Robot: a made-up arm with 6 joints. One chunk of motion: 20 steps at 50 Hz.
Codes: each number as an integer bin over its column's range. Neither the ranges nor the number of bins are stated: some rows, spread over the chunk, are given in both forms.
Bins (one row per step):
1: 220 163 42 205 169 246
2: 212 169 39 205 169 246
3: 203 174 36 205 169 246
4: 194 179 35 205 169 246
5: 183 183 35 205 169 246
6: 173 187 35 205 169 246
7: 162 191 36 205 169 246
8: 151 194 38 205 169 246
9: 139 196 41 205 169 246
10: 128 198 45 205 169 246
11: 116 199 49 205 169 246
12: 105 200 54 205 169 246
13: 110 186 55 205 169 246
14: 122 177 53 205 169 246
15: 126 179 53 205 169 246
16: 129 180 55 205 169 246
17: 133 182 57 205 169 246
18: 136 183 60 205 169 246
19: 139 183 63 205 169 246
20: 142 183 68 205 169 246
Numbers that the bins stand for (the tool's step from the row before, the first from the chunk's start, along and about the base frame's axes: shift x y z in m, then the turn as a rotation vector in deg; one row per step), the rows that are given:
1: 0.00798 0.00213 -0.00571 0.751 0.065 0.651
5: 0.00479 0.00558 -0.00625 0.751 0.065 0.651
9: 0.00099 0.00782 -0.00578 0.751 0.065 0.651
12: -0.00194 0.00851 -0.00476 0.751 0.065 0.651
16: 0.00013 0.00506 -0.00469 0.751 0.065 0.651
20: 0.00125 0.00558 -0.00367 0.751 0.065 0.651
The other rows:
2: 0.00729 0.00316 -0.00594 0.751 0.065 0.651
3: 0.00651 0.00402 -0.00618 0.751 0.065 0.651
4: 0.00574 0.00489 -0.00625 0.751 0.065 0.651
6: 0.00393 0.00627 -0.00625 0.751 0.065 0.651
7: 0.00298 0.00696 -0.00618 0.751 0.065 0.651
8: 0.00203 0.00747 -0.00602 0.751 0.065 0.651
10: 0.00004 0.00816 -0.00547 0.751 0.065 0.651
11: -0.00099 0.00834 -0.00516 0.751 0.065 0.651
13: -0.00151 0.00609 -0.00469 0.751 0.065 0.651
14: -0.00047 0.00454 -0.00484 0.751 0.065 0.651
15: -0.00013 0.00489 -0.00484 0.751 0.065 0.651
17: 0.00047 0.00540 -0.00453 0.751 0.065 0.651
18: 0.00073 0.00558 -0.00429 0.751 0.065 0.651
19: 0.00099 0.00558 -0.00406 0.751 0.065 0.651

